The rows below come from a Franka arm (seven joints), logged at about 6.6 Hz.
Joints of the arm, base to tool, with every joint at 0 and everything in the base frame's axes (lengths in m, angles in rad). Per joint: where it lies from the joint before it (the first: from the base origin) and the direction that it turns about. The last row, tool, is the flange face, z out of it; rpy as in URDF.
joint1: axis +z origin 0 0 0.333
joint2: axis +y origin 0 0 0
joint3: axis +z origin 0 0 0.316
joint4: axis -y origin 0.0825 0 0
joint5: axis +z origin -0.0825 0 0.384
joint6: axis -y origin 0 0 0
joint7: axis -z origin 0.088 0 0
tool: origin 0 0 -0.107 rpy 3.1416 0 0
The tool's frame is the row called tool.
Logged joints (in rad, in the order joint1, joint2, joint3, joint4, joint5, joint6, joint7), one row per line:
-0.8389 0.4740 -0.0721 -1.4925 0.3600 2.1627 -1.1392
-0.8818 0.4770 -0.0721 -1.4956 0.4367 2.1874 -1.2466
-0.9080 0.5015 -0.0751 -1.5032 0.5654 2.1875 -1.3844
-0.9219 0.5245 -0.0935 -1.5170 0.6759 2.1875 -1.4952
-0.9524 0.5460 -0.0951 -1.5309 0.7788 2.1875 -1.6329
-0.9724 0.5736 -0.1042 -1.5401 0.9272 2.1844 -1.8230
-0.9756 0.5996 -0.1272 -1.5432 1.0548 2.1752 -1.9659
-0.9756 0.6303 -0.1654 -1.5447 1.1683 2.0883 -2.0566
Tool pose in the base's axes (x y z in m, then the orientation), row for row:
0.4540 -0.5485 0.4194 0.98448 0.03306 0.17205 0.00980
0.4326 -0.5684 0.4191 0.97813 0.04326 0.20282 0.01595
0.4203 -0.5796 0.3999 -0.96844 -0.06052 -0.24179 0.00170
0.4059 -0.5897 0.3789 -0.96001 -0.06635 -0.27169 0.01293
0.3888 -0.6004 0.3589 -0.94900 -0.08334 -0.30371 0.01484
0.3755 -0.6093 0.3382 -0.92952 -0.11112 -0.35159 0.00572
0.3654 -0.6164 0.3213 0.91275 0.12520 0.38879 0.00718
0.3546 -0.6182 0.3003 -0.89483 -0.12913 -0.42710 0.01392
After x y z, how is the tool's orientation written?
As a quaternion, x y z w.
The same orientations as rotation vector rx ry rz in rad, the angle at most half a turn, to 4 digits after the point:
3.0737 0.1032 0.5372
3.0421 0.1345 0.6308
-3.0391 -0.1899 -0.7588
-2.9914 -0.2067 -0.8466
-2.9535 -0.2594 -0.9452
-2.9096 -0.3478 -1.1005
2.8545 0.3915 1.2159
-2.7865 -0.4021 -1.3300

